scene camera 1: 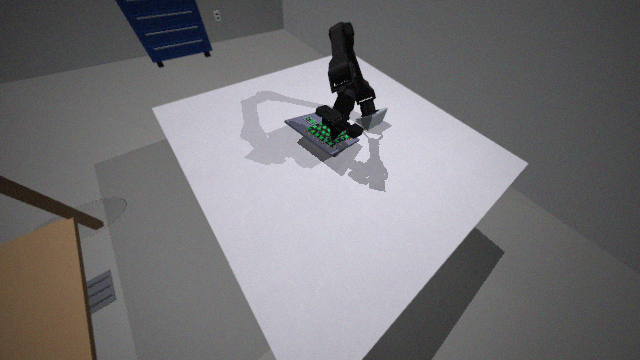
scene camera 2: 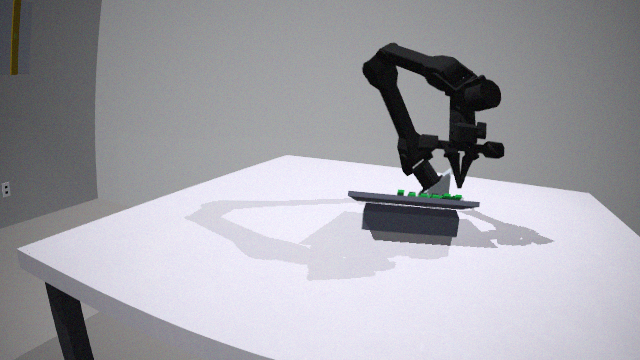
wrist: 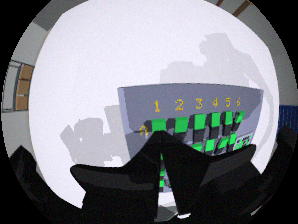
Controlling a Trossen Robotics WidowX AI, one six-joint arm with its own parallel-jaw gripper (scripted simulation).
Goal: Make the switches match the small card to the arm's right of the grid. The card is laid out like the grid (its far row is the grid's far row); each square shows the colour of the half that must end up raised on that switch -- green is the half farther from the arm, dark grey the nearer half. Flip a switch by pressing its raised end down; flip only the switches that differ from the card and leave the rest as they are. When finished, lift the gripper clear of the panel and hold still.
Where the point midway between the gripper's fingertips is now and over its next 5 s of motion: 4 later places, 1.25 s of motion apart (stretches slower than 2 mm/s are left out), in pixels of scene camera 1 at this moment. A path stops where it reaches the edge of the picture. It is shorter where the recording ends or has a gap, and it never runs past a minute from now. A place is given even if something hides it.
The gripper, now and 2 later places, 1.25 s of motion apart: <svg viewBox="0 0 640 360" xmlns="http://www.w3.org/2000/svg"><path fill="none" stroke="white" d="M332 140L331 143L335 124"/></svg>
